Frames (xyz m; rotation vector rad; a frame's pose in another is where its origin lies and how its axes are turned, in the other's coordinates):
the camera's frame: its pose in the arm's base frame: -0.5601 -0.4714 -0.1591 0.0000 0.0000 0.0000
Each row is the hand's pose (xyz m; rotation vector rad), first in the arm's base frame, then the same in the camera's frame.
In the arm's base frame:
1: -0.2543 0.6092 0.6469 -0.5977 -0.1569 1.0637
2: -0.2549 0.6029 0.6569 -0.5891 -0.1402 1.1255
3: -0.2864 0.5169 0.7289 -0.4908 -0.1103 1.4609
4: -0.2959 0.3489 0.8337 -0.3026 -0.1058 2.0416
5: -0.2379 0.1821 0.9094 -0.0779 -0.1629 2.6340
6: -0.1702 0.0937 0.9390 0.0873 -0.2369 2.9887
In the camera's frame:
1: 0.3058 1.0806 0.8060 -0.5977 -0.1569 1.0637
2: 0.3052 1.0743 0.8160 -0.5891 -0.1402 1.1255
3: 0.2737 0.9883 0.8880 -0.4908 -0.1103 1.4609
4: 0.2642 0.8203 0.9928 -0.3026 -0.1058 2.0416
5: 0.3222 0.6535 1.0685 -0.0779 -0.1629 2.6340
6: 0.3899 0.5651 1.0981 0.0873 -0.2369 2.9887

